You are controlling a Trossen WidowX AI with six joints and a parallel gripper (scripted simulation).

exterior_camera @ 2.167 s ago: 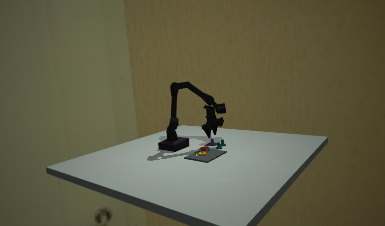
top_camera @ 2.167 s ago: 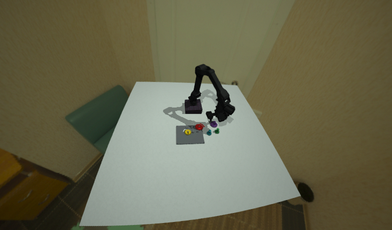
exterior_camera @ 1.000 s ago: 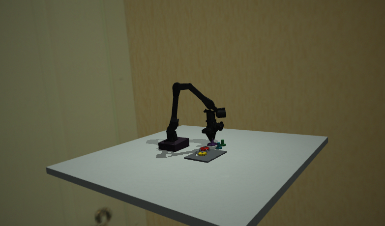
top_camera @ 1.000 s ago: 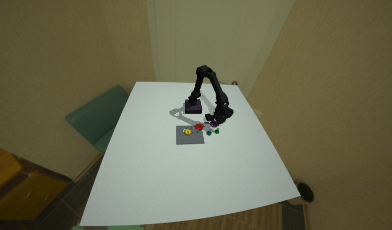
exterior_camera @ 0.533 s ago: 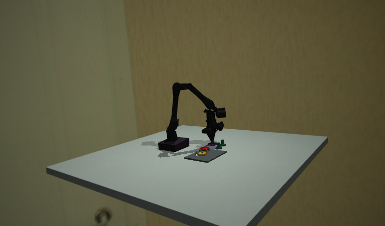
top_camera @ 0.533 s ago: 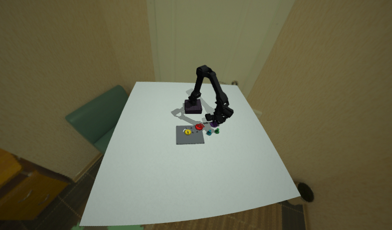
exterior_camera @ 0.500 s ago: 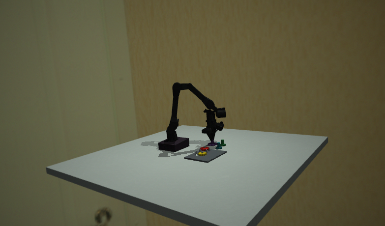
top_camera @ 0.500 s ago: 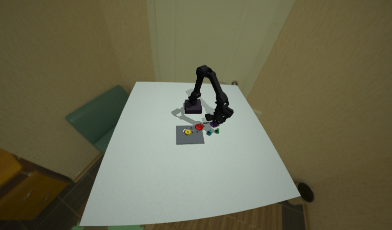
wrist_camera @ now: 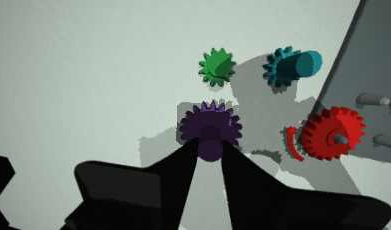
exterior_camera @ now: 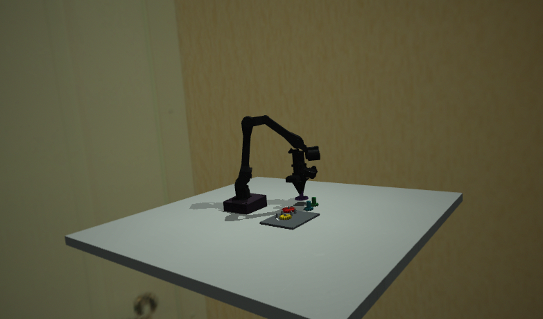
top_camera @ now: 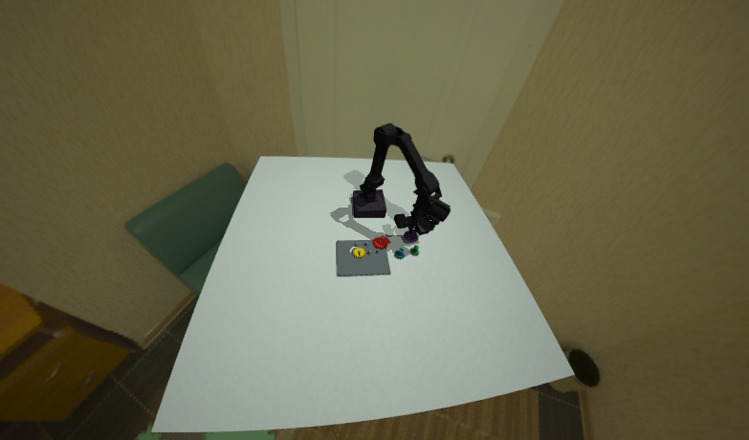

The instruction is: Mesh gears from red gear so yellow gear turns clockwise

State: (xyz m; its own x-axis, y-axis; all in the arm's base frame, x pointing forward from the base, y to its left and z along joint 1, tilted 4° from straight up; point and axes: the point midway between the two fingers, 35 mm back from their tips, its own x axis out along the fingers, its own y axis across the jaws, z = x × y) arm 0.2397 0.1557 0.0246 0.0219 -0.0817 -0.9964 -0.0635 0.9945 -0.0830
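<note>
Now: the yellow gear 240 mm to the right of my gripper tip, 60 mm ahead of it and 40 mm below it. The rest, counted from my gripper tip: green gear: 70 mm ahead, 40 mm below; purple gear: 10 mm below; teal gear: 80 mm ahead, 70 mm to the right, 40 mm below.
</note>
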